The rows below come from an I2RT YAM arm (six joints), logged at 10 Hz.
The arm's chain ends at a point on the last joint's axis. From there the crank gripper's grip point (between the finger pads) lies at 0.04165 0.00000 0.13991 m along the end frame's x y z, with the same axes.
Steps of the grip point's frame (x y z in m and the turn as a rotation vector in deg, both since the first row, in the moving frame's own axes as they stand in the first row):
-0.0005 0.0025 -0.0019 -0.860 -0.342 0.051
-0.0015 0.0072 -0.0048 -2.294 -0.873 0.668
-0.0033 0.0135 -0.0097 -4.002 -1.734 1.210
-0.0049 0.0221 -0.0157 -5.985 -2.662 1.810
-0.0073 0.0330 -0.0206 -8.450 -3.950 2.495
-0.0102 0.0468 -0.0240 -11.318 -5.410 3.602
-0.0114 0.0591 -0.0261 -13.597 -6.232 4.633
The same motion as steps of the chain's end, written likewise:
0.0003 0.0004 -0.0021 -0.860 -0.342 0.051
0.0007 0.0011 -0.0053 -2.294 -0.873 0.668
0.0011 0.0029 -0.0105 -4.002 -1.734 1.210
0.0019 0.0062 -0.0166 -5.985 -2.662 1.810
0.0029 0.0107 -0.0215 -8.450 -3.950 2.495
0.0040 0.0168 -0.0243 -11.318 -5.410 3.602
0.0053 0.0231 -0.0254 -13.597 -6.232 4.633

